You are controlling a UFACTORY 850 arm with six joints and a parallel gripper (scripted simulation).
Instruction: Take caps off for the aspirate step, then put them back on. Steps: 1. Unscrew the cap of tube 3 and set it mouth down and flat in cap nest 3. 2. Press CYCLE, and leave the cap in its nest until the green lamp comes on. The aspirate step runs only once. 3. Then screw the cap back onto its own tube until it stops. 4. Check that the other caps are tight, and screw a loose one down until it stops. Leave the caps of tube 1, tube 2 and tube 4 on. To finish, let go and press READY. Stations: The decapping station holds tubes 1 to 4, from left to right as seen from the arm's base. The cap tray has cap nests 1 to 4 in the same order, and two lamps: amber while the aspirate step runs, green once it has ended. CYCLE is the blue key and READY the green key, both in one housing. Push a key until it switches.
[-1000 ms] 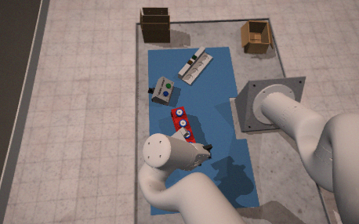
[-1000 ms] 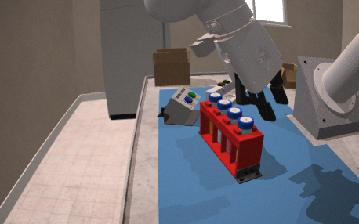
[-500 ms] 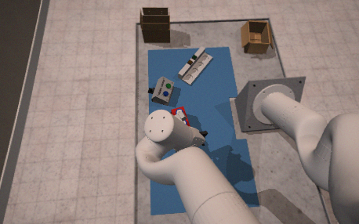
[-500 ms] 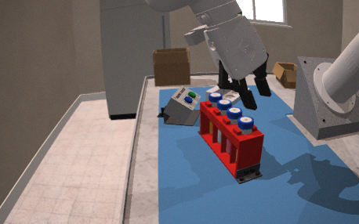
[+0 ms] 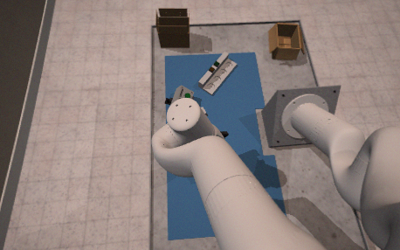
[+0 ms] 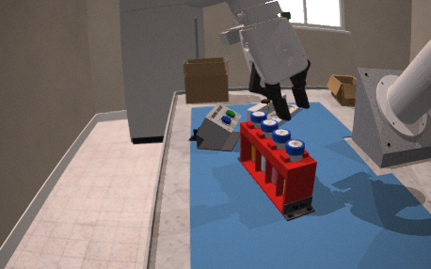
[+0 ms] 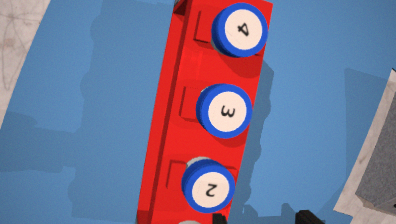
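The blue cap is 60 mm to the right of my hand, 60 mm below it and 30 mm ahead of it. Also, from my hand: blue key (220 mm to the right, 110 mm below, 110 mm ahead); then grey key housing (250 mm to the right, 120 mm below, 110 mm ahead); then cap marked 4 (110 mm to the right, 60 mm below, 40 mm ahead).
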